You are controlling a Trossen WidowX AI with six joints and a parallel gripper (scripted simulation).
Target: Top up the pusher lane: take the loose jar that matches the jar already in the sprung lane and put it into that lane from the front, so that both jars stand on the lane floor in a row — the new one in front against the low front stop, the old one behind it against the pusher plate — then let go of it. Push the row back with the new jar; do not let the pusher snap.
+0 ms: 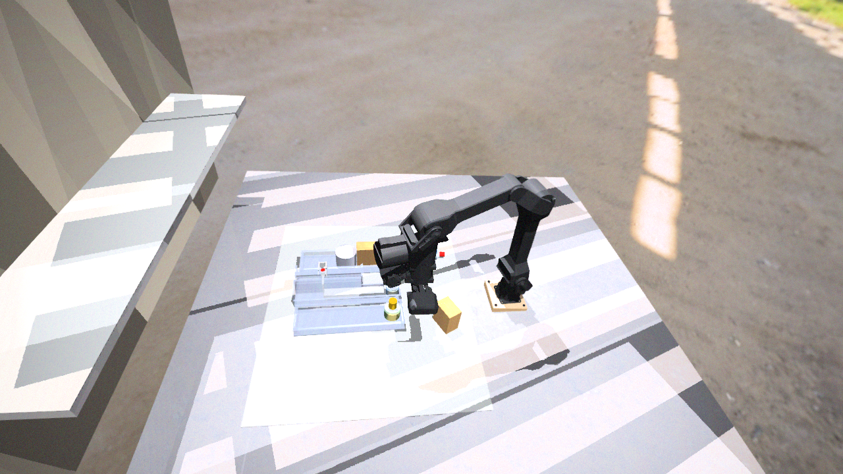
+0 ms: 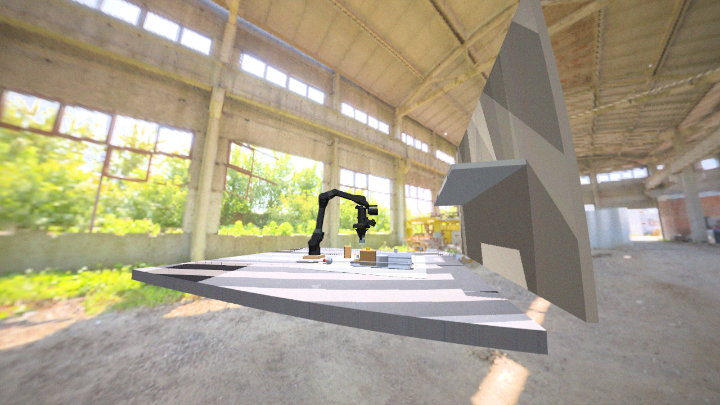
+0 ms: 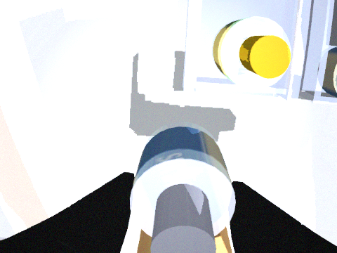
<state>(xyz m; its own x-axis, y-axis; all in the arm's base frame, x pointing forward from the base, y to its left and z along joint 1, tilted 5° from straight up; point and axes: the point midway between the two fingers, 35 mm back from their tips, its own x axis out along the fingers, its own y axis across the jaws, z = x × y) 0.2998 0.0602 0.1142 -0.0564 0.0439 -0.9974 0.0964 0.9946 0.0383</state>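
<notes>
Now: the jar 3 cm ahead of my gripper tip, 25 cm to the right of it and 8 cm below it. Round my gripper tip: grey cylinder: 15 cm ahead, 26 cm to the right, 8 cm below; tan box: 8 cm ahead, 25 cm to the right, 7 cm below; slanted shelf: 55 cm ahead, 15 cm to the right, 26 cm above.
</notes>
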